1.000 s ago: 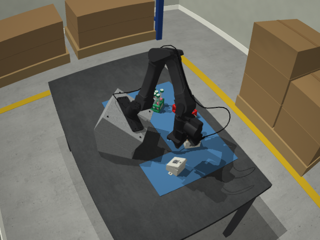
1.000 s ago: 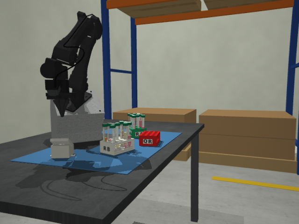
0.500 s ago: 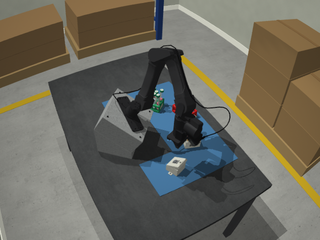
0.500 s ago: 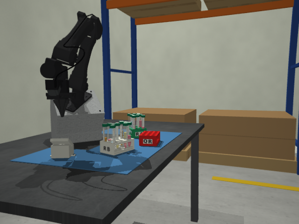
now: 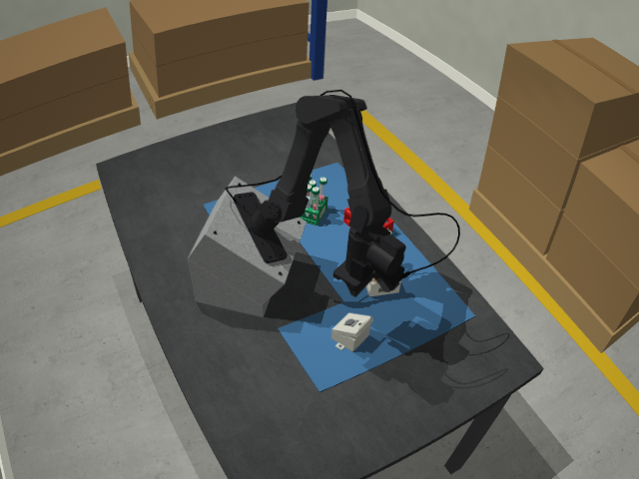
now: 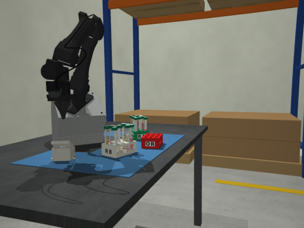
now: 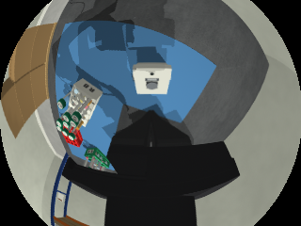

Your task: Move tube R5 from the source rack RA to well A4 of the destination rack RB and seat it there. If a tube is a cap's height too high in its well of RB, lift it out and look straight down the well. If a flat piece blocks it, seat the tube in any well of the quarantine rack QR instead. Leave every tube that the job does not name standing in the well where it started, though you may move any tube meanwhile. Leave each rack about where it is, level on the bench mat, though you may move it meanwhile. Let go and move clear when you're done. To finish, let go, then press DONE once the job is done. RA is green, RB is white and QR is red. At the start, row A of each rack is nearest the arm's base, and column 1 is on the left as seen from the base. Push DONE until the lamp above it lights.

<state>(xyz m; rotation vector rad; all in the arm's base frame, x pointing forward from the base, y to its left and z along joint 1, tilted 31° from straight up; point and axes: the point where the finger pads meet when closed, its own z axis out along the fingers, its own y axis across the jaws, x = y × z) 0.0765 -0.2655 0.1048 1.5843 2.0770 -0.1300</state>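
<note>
Now: the grey done button box 120 mm below my hand. The rest, counted from my hand: red rack QR: 320 mm ahead, 270 mm to the left, 140 mm below; green rack RA: 440 mm to the left, 210 mm ahead, 140 mm below; white rack RB: 200 mm ahead, 140 mm below, 100 mm to the left.
</note>
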